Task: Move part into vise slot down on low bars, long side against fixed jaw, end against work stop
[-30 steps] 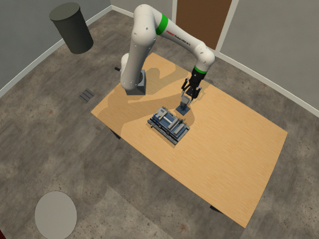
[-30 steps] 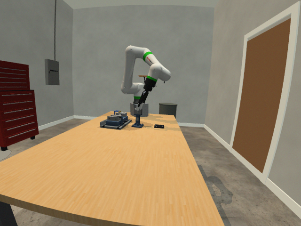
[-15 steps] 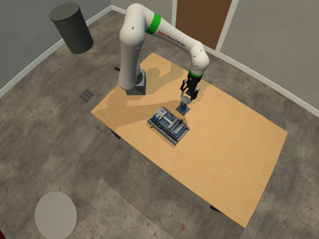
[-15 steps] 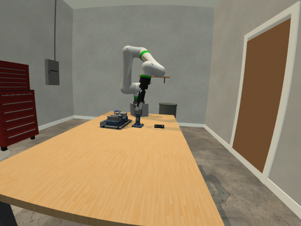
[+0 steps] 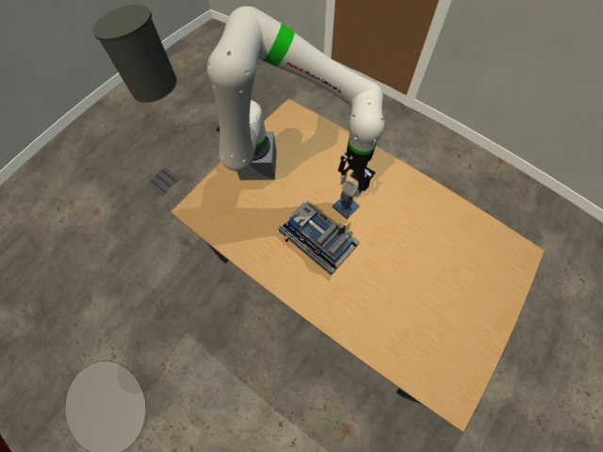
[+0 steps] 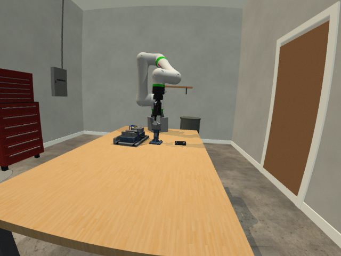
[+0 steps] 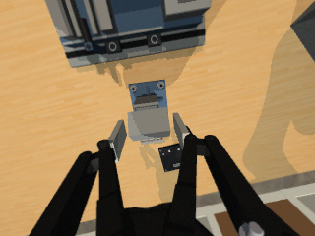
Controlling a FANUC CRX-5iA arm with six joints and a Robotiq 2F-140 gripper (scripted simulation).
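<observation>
The part is 30 mm below my hand. The rest, counted from my hand: white cylinder rod: 190 mm to the right, 100 mm below, 50 mm behind; then work stop: 160 mm to the right, 90 mm below, 50 mm ahead; then moving jaw: 200 mm to the right, 100 mm below.
</observation>
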